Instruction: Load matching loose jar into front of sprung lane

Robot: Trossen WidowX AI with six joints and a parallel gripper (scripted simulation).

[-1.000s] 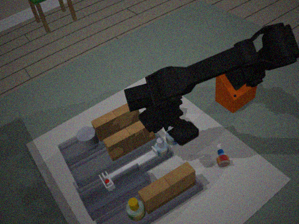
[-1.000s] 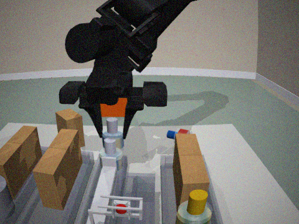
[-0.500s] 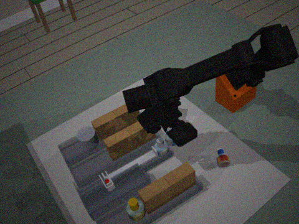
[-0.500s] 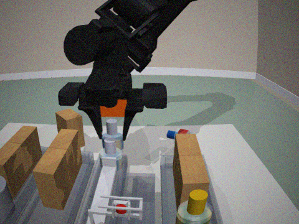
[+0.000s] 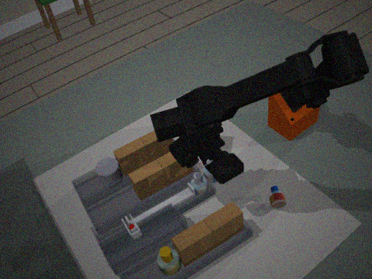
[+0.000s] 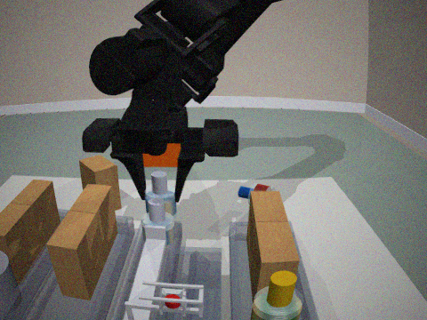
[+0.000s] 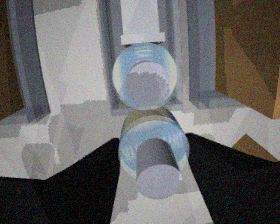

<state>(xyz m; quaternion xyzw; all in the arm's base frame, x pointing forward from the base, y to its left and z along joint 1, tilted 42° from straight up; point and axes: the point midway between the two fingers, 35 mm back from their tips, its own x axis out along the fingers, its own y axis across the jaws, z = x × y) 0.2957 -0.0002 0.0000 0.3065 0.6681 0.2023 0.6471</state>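
The brown box lies 80 mm behind my gripper tip, 100 mm to the right of it and 10 mm below it. The rest, counted from my gripper tip: red mark 230 mm ahead, 10 mm to the left, 20 mm above; then grey can 180 mm ahead, 190 mm to the right, 20 mm below; then sprung lane 190 mm ahead, 30 mm below.
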